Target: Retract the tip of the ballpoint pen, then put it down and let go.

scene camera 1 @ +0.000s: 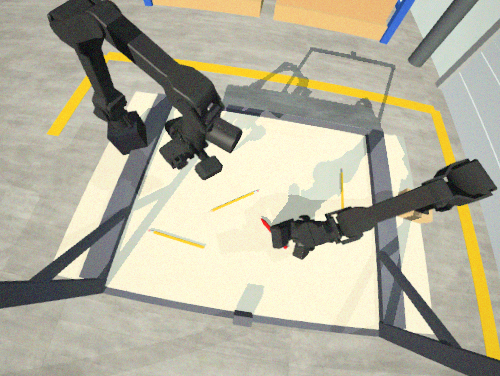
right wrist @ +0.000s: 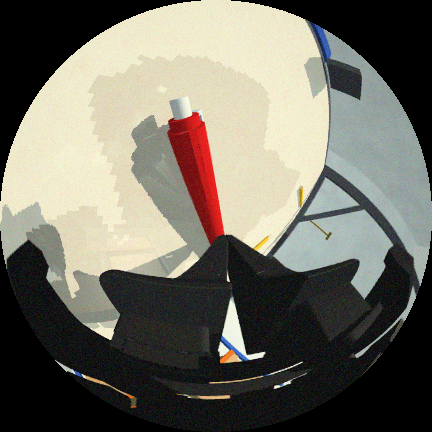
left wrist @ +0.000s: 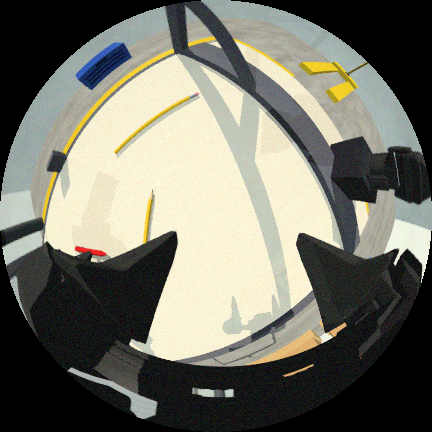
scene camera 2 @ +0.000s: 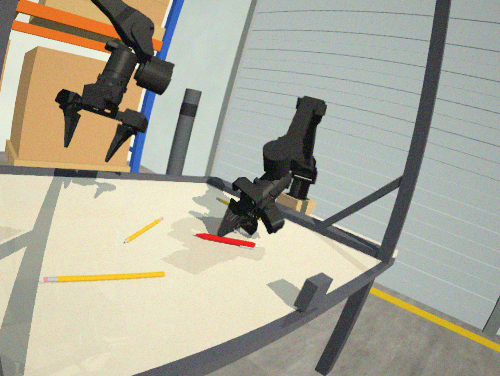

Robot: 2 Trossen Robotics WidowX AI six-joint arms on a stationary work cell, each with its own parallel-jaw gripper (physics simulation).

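Where they show: left gripper, fingertip midpoint: (scene camera 1: pixel 191 163) (left wrist: pixel 240 238) (scene camera 2: pixel 85 154); right gripper, fingertip midpoint: (scene camera 1: pixel 270 228) (right wrist: pixel 224 240) (left wrist: pixel 90 252) (scene camera 2: pixel 218 235); left arm's base, origin of the base link: (scene camera 1: pixel 122 123) (left wrist: pixel 371 170); right arm's base, origin of the base link: (scene camera 2: pixel 297 196).
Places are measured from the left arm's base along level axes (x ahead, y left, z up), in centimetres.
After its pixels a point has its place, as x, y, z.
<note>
The red ballpoint pen (scene camera 1: pixel 266 224) {39.5, -43.8, -9.4} (scene camera 2: pixel 225 240) {40.4, -47.2, -9.8} (left wrist: pixel 90 251) {40.1, -45.8, -9.3} lies on the pale table top, its tapered end toward the left in scene camera 2. In the right wrist view the pen (right wrist: pixel 197 175) {42.9, -50.7, -9.3} shows its white push button (right wrist: pixel 180 108) sticking out at the far end; its tapered end is hidden behind the fingers. Whether the writing point is out is too small to tell. My right gripper (scene camera 2: pixel 220 234) {40.1, -45.6, -9.2} (right wrist: pixel 224 240) {40.1, -45.6, -9.2} is shut and empty, its fingertips low over the pen. My left gripper (scene camera 2: pixel 87 154) {21.0, -23.0, 2.8} (left wrist: pixel 240 238) {21.0, -23.0, 2.8} is open and empty, high above the table, away from the pen.
Yellow pencils lie on the table: one (scene camera 1: pixel 235 200) {31.7, -33.1, -10.0} (scene camera 2: pixel 143 230) {29.9, -33.6, -10.1} left of the pen, one (scene camera 1: pixel 177 238) {10.8, -40.8, -10.0} (scene camera 2: pixel 110 277) {10.4, -41.2, -10.1} farther left and one (scene camera 1: pixel 342 189) {70.9, -38.9, -10.0} partly behind the right arm. Dark frame beams edge the table, with a small block (scene camera 1: pixel 243 317) {25.2, -66.8, -5.0} (scene camera 2: pixel 313 292) {22.2, -67.3, -6.3} on the front edge.
</note>
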